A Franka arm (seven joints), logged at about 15 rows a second.
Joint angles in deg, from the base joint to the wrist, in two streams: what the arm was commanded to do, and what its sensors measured. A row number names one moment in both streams.
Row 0, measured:
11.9, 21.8, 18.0, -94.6, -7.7, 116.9, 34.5
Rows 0 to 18, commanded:
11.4, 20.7, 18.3, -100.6, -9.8, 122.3, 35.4
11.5, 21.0, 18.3, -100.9, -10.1, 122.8, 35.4
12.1, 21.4, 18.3, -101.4, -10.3, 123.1, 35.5
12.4, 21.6, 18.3, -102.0, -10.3, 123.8, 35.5
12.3, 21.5, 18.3, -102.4, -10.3, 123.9, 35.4
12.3, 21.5, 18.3, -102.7, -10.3, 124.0, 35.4
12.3, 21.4, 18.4, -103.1, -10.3, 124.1, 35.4
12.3, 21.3, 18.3, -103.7, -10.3, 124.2, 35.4
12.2, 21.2, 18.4, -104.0, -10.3, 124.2, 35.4
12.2, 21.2, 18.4, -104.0, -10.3, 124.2, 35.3
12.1, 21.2, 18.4, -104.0, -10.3, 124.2, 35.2
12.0, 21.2, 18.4, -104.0, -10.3, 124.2, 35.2
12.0, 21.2, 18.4, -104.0, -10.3, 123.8, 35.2
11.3, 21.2, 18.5, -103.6, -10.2, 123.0, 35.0
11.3, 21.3, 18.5, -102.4, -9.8, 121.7, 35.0
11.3, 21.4, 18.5, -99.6, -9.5, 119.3, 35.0
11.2, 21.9, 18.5, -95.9, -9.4, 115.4, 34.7
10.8, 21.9, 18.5, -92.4, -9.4, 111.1, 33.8
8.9, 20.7, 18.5, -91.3, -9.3, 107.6, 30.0
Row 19, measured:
11.5, 21.7, 17.8, -96.0, -9.0, 114.2, 33.9
